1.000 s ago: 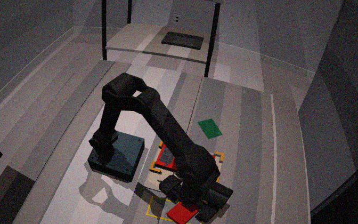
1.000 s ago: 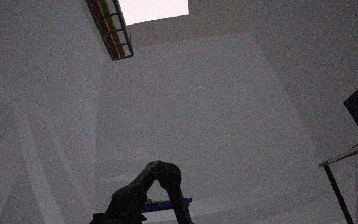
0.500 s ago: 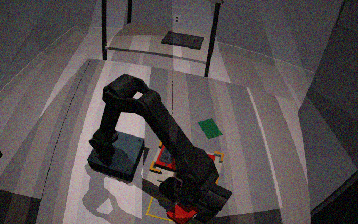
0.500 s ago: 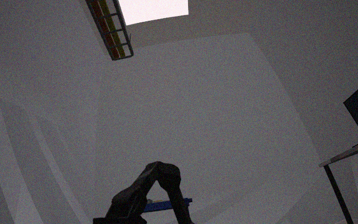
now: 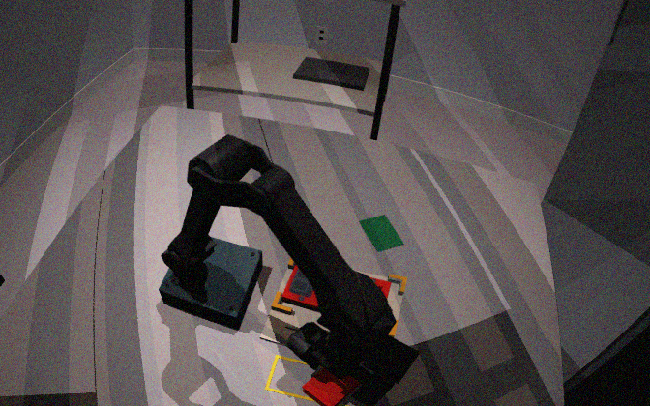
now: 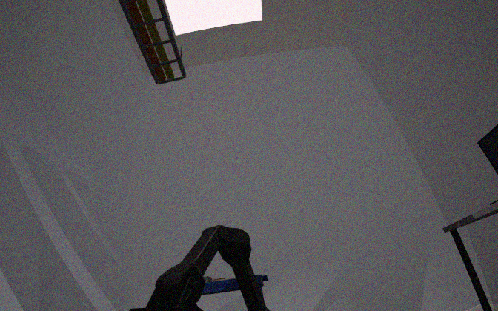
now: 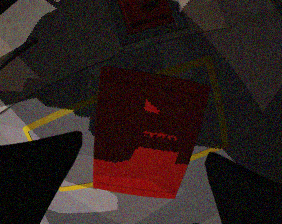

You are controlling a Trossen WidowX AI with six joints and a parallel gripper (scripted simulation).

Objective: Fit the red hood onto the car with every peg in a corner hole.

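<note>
Right now the red hood is 10 mm below my gripper tip. From my gripper tip the other things lie so: green patch (420 mm to the left, 30 mm below, 20 mm ahead).
</note>
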